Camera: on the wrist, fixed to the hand. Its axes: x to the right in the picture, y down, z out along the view.
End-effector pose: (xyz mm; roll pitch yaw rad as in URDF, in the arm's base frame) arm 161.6 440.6 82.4 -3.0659 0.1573 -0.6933
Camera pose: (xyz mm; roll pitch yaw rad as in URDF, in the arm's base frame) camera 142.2 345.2 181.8 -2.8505 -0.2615 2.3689
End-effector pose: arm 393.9 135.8 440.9 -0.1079 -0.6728 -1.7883
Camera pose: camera 436.4 26.3 366.2 0.5437 0.7579 1.4836
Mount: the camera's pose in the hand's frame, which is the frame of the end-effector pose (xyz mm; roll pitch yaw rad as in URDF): 29.9 77.6 -111.6 0.3544 0.0986 -3.0568
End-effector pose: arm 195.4 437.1 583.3 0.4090 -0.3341 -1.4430
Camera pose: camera 316.6 400.5 525.5 -0.0423 0.4580 1.7412
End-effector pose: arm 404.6 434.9 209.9 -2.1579 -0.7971 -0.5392
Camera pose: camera 354.5 306.5 229.3 2.5384 0.6715 2.6475
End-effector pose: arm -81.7 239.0 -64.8 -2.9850 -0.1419 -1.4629
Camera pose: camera -173.5 213.2 36.6 -2.9539 0.0310 1.6107
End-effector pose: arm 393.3 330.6 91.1 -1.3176 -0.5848 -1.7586
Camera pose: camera 291.0 266.7 21.7 1.7389 0.5235 1.5178
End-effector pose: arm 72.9 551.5 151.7 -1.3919 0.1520 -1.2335
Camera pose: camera -12.7 505.6 52.1 1.7211 -0.2165 2.0229
